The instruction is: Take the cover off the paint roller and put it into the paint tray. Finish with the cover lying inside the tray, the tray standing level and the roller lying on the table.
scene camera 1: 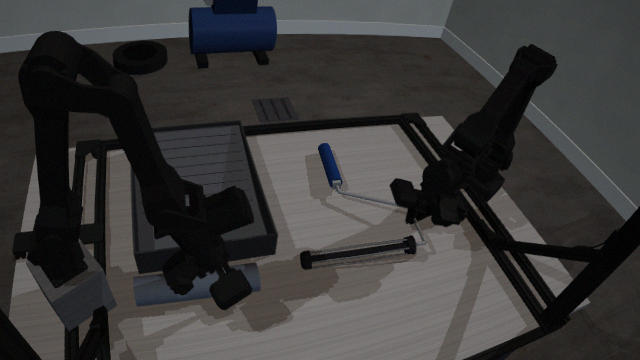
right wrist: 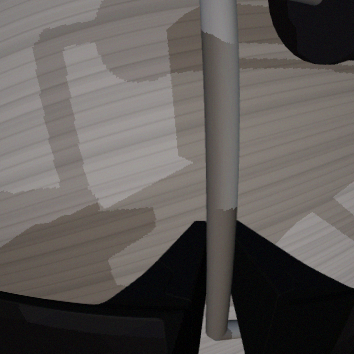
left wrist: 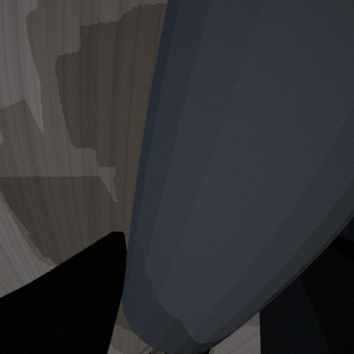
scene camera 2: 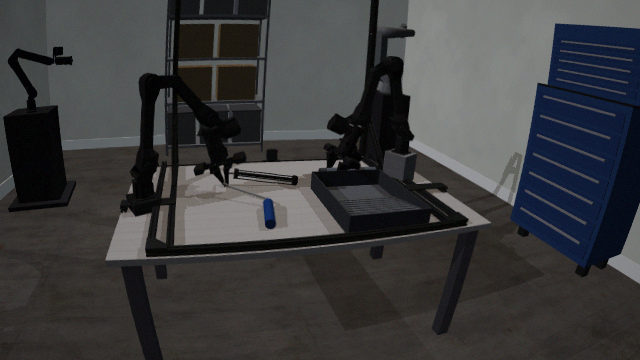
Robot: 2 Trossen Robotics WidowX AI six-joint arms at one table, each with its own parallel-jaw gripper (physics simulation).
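Where they show: left gripper, between the fingertips: [left wrist: 210, 240]; right gripper, between the fingertips: [scene camera 1: 408, 222] [right wrist: 214, 231] [scene camera 2: 226, 186]; left arm's base, origin of its link: [scene camera 1: 63, 265] [scene camera 2: 401, 152]; right arm's base, origin of its link: [scene camera 1: 483, 175] [scene camera 2: 143, 196].
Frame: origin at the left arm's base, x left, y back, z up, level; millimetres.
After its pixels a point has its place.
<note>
The grey-blue cover [scene camera 1: 150, 293] {x -97, y -102, z -72 mm} [left wrist: 240, 125] is off the roller and lies lengthwise along the tray's near side in scene camera 1; I cannot tell if it touches the table. My left gripper [scene camera 1: 207, 285] [scene camera 2: 342, 164] [left wrist: 210, 240] {x -163, y -241, z -95 mm} is shut on it, partly hiding it. The paint roller has a bare black cage [scene camera 1: 357, 252] {x -291, y -463, z -81 mm} [scene camera 2: 265, 177] {x -286, y -474, z -86 mm}, a bent grey rod [scene camera 1: 370, 198] {x -218, y -615, z -84 mm} [right wrist: 221, 125] {x -358, y -607, z -68 mm} and a blue handle [scene camera 1: 330, 166] {x -86, y -629, z -84 mm} [scene camera 2: 269, 213] {x -46, y -671, z -86 mm}. My right gripper [scene camera 1: 411, 219] {x -319, y -629, z -94 mm} [scene camera 2: 225, 184] {x -319, y -629, z -94 mm} [right wrist: 214, 231] {x -319, y -629, z -94 mm} is shut on the rod. The dark paint tray [scene camera 1: 205, 257] [scene camera 2: 390, 221] {x 229, y -443, z -84 mm} stands level, outside my grippers.
A dark frame [scene camera 1: 325, 124] {x 47, y -777, z -102 mm} [scene camera 2: 280, 246] {x 83, y -749, z -112 mm} runs around the table's sides. The left arm reaches over the tray in scene camera 1. A grey block [scene camera 1: 80, 300] {x -50, y 7, z -39 mm} [scene camera 2: 400, 166] {x 31, y -50, z -43 mm} stands under the left arm's base. A gap separates the cover from the cage.
</note>
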